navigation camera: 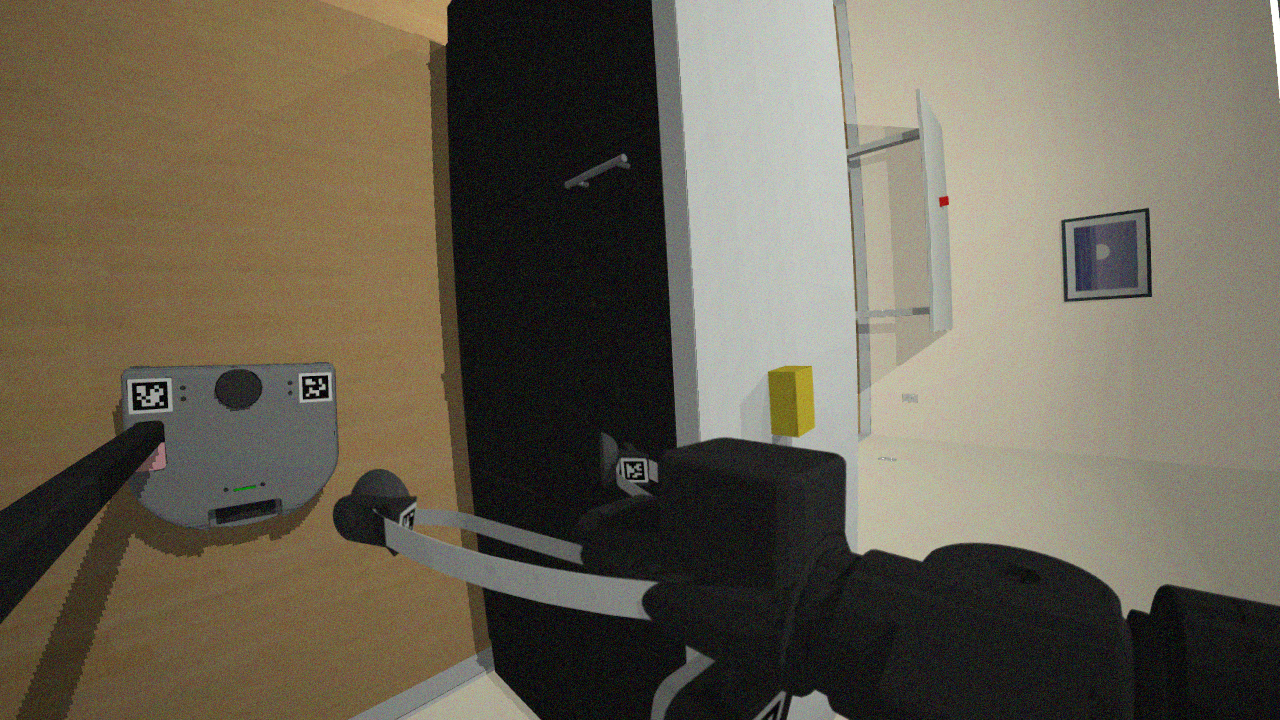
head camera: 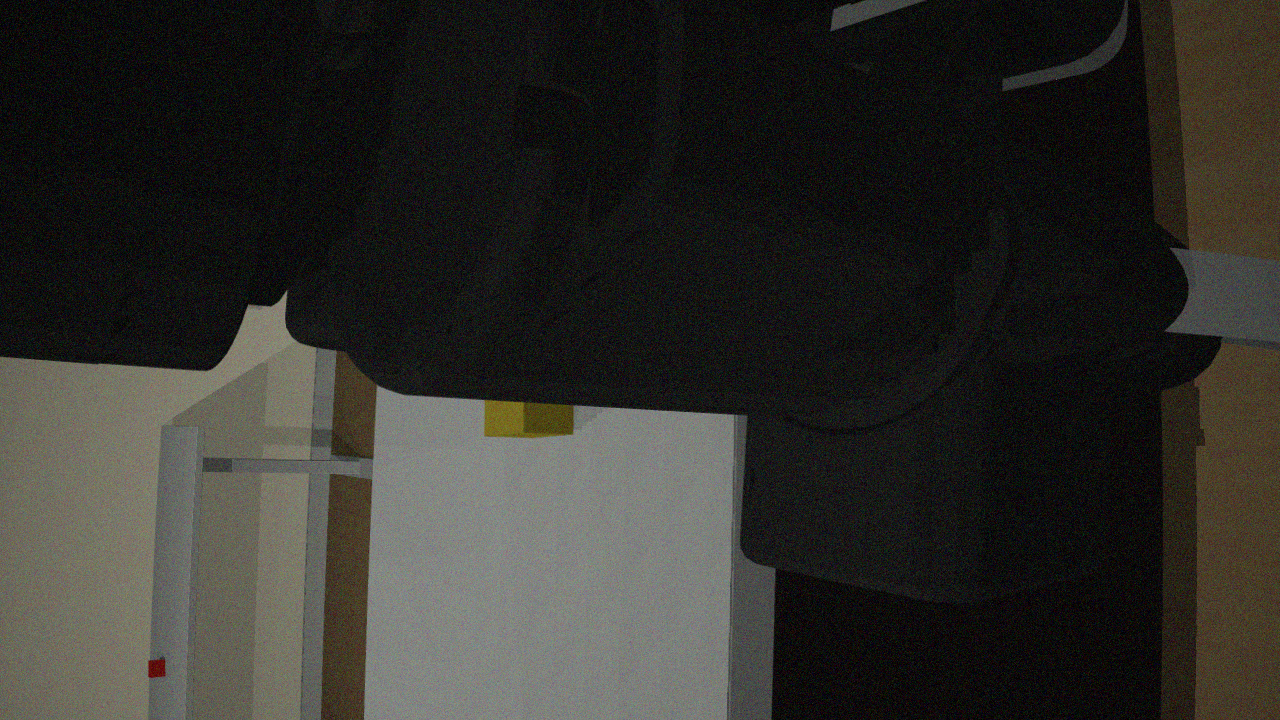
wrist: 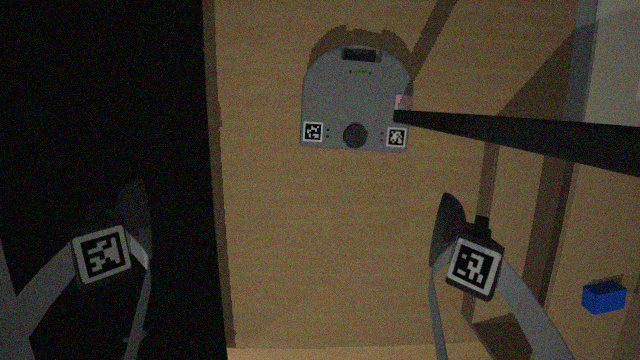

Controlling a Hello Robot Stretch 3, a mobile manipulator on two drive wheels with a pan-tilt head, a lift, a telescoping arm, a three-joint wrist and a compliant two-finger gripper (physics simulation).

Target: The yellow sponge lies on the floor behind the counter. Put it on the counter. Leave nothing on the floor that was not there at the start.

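The yellow sponge stands on the white top of the counter. In the head camera view the dark arm and wrist hide part of it. My gripper is open, with nothing between its fingers. It hangs off the counter's black front side, pointing towards the robot's base, and is apart from the sponge. The sponge does not show in the wrist view.
My grey base stands on the wooden floor before the black counter front. A blue block lies on the floor. A white panel on bars stands beyond the counter, near a framed picture.
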